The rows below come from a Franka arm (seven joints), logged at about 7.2 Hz.
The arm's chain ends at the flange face. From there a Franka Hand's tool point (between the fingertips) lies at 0.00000 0.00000 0.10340 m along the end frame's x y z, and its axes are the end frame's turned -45 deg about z.
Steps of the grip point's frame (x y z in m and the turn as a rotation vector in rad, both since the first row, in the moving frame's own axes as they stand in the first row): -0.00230, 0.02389, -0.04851, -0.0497, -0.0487, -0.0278; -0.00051, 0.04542, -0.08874, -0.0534, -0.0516, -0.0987; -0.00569, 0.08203, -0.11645, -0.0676, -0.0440, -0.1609; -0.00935, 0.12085, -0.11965, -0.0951, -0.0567, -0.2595; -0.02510, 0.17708, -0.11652, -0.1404, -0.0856, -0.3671; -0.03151, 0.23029, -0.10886, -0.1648, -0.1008, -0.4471; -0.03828, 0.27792, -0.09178, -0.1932, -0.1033, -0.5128; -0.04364, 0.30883, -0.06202, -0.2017, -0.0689, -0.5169
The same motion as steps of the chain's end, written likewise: 0.01509, 0.01133, -0.04826, -0.0696, 0.0007, -0.0278; 0.03125, 0.02483, -0.08846, -0.0742, 0.0013, -0.0987; 0.05161, 0.05405, -0.11611, -0.0789, 0.0167, -0.1609; 0.07464, 0.08148, -0.11902, -0.1073, 0.0272, -0.2595; 0.10057, 0.12761, -0.11514, -0.1598, 0.0387, -0.3671; 0.13181, 0.16749, -0.10697, -0.1878, 0.0453, -0.4471; 0.15780, 0.20466, -0.08936, -0.2097, 0.0636, -0.5128; 0.17332, 0.23291, -0.05973, -0.1913, 0.0939, -0.5169
